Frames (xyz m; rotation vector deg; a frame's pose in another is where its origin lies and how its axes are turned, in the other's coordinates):
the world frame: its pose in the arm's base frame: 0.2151 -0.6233 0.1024 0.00 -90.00 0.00
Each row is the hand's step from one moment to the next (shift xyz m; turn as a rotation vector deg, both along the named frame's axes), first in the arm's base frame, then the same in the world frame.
Working: the arm's base frame: its pose in the world frame: -0.1024 0.6233 0.2151 0.00 90.00 0.00

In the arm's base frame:
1: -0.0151 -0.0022 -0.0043 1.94 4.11 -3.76
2: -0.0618 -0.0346 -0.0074 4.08 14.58 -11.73
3: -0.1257 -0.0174 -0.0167 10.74 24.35 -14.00
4: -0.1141 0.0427 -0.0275 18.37 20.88 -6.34
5: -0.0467 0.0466 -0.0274 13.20 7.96 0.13
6: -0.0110 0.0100 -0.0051 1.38 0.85 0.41
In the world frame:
1: -0.0043 -0.0022 0.0151 -3.76 4.11 -1.94
2: -0.0074 -0.0346 0.0618 -11.73 14.58 -4.08
3: -0.0167 -0.0174 0.1257 -14.00 24.35 -10.74
4: -0.0275 0.0427 0.1141 -6.34 20.88 -18.37
5: -0.0274 0.0466 0.0467 0.13 7.96 -13.20
6: -0.0051 0.0100 0.0110 0.41 0.85 -1.38

